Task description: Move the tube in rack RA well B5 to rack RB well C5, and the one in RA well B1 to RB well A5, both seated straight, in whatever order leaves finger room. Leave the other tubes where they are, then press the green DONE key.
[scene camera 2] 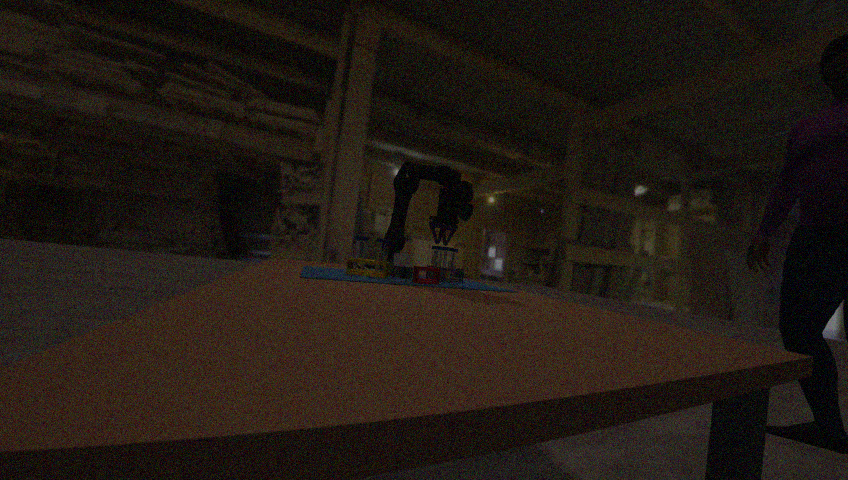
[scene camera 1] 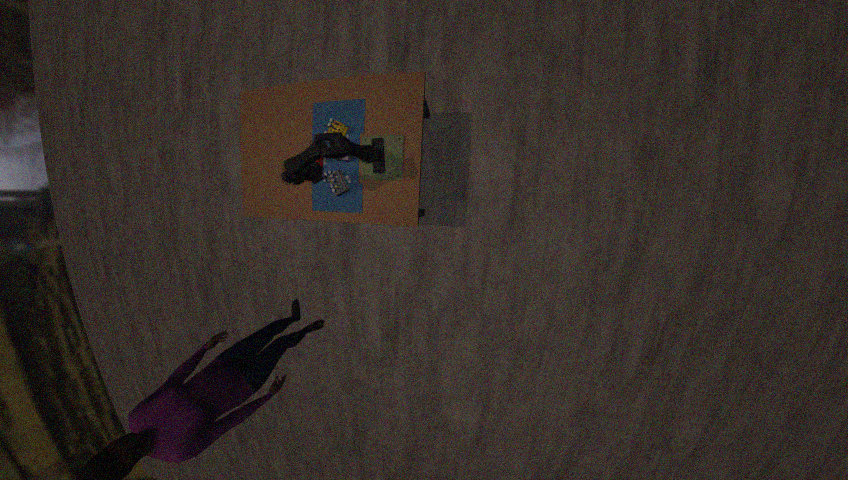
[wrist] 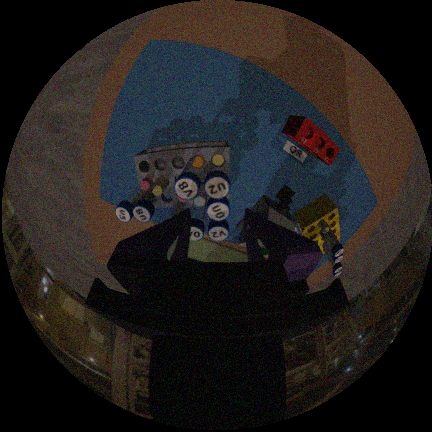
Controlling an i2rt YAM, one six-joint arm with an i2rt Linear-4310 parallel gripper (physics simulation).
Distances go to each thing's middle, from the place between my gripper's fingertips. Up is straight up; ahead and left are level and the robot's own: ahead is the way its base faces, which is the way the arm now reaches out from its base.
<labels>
Now: hand 50 mm past the grey box with DONE button (wrist: 278, 213), 120 mm to the left of it and 90 mm above it.
</labels>
